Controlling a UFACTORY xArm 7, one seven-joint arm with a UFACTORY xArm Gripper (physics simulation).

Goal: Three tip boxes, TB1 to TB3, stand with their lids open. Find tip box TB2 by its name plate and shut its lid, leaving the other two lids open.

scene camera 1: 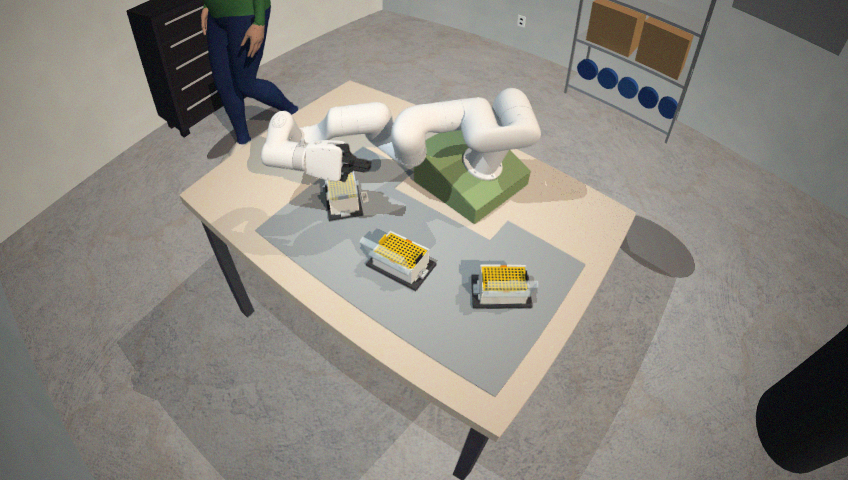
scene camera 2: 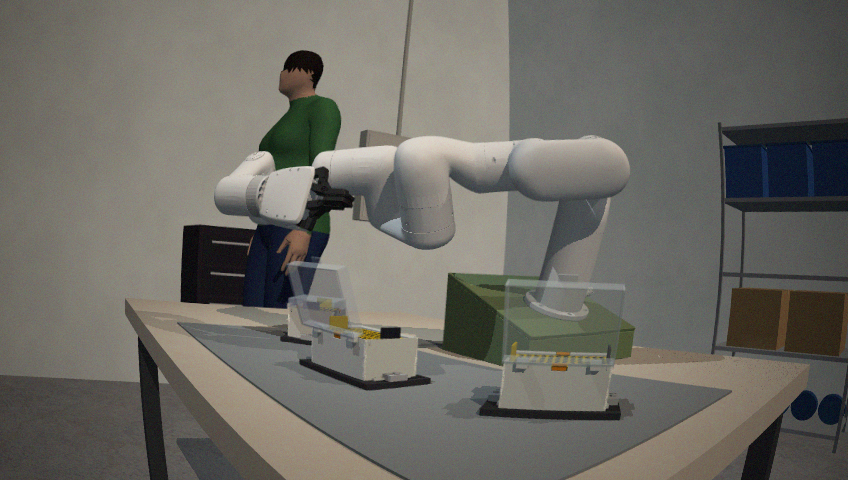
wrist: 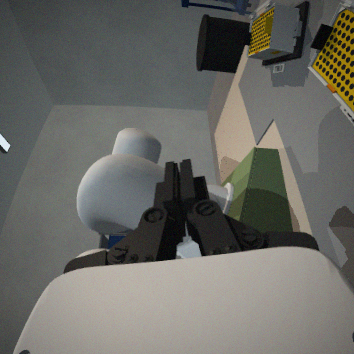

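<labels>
I see a clear lid [scene camera 1: 378, 252] at 117 cm from the lens, while another, a clear lid [scene camera 1: 494, 289], is 113 cm from the lens.
</labels>
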